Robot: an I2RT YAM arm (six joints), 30 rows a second.
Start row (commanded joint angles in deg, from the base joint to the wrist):
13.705, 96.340, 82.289, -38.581, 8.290, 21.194
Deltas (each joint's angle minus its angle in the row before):
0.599, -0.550, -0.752, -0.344, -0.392, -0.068
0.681, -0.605, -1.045, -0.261, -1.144, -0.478
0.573, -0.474, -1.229, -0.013, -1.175, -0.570
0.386, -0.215, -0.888, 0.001, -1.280, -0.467
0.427, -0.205, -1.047, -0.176, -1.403, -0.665
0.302, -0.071, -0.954, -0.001, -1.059, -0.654
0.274, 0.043, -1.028, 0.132, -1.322, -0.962
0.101, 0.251, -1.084, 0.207, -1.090, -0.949
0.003, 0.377, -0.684, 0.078, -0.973, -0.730
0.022, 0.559, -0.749, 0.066, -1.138, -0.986
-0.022, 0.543, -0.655, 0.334, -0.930, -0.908
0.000, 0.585, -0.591, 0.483, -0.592, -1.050
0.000, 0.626, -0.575, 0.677, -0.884, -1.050
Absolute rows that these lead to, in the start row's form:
14.304, 95.790, 81.537, -38.925, 7.898, 21.126
14.985, 95.185, 80.492, -39.186, 6.754, 20.648
15.558, 94.711, 79.263, -39.199, 5.579, 20.078
15.944, 94.496, 78.375, -39.198, 4.299, 19.611
16.371, 94.291, 77.328, -39.374, 2.896, 18.946
16.673, 94.220, 76.374, -39.375, 1.837, 18.292
16.947, 94.263, 75.346, -39.243, 0.515, 17.330
17.048, 94.514, 74.262, -39.036, -0.575, 16.381
17.051, 94.891, 73.578, -38.958, -1.548, 15.651
17.073, 95.450, 72.829, -38.892, -2.686, 14.665
17.051, 95.993, 72.174, -38.558, -3.616, 13.757
17.051, 96.578, 71.583, -38.075, -4.208, 12.707
17.051, 97.204, 71.008, -37.398, -5.092, 11.657

